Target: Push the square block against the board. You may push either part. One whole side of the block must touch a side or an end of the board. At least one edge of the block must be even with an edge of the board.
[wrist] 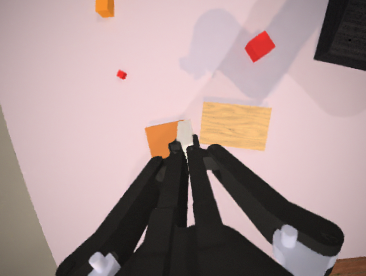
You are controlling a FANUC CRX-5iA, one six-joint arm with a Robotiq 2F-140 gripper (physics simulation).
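The orange square block lies flat near the middle of the wrist view, turned slightly against the board. Its right part and lower right corner are hidden by the fingers. The wooden board, a light rectangle with visible grain, lies flat to the right of the block. The block's right side is hidden, so the exact width of the space between them cannot be told. My gripper is shut and empty, its pale fingertips together in front of the block's right part, left of the board. Its height above the table cannot be told.
A red block lies beyond the board, and a small red cube lies beyond the square block. An orange bar is cut off at the top left. A black container stands at the upper right. The table edge runs along the left.
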